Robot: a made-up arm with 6 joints.
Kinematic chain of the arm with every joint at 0, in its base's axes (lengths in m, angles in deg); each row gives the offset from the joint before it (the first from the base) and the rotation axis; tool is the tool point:
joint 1: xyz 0 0 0.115 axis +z
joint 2: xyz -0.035 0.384 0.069 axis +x
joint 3: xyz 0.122 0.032 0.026 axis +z
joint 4: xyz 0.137 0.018 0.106 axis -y
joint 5: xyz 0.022 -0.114 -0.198 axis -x
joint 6: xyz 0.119 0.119 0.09 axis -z
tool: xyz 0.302 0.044 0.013
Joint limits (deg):
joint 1: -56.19..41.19
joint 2: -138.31..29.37
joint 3: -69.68..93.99
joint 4: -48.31..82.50
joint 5: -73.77..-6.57
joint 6: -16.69..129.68
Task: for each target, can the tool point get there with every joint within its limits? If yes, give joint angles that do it. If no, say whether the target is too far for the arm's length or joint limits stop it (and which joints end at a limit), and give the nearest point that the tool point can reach.
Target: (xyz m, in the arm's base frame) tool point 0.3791 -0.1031 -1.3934
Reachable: no: too far | nearest point 0.4107 -0.0207 -0.4929 | short by 0.905 m
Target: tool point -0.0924 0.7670 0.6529
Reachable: yes | joints 31.50 -54.52 -31.45 63.83 -54.51 -4.07
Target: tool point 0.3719 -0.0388 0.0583
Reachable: yes | joints -13.94 -24.10 -10.78 -33.16 -58.89 49.14
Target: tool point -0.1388 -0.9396 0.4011
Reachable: no: joint limits stop it (at a limit: joint 1, joint 2, joint 5) | nearest point 0.0992 -0.4368 0.3231 | short by 0.562 m
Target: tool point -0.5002 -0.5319 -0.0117
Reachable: no: joint limits stop it (at a limit: joint 1, joint 2, joint 5) | nearest point -0.1269 -0.2415 0.1175 | short by 0.490 m
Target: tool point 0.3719 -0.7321 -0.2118
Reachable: no: joint limits stop it (at a limit: joint 1, joint 2, joint 5) | nearest point 0.3942 -0.4152 -0.1241 | short by 0.330 m
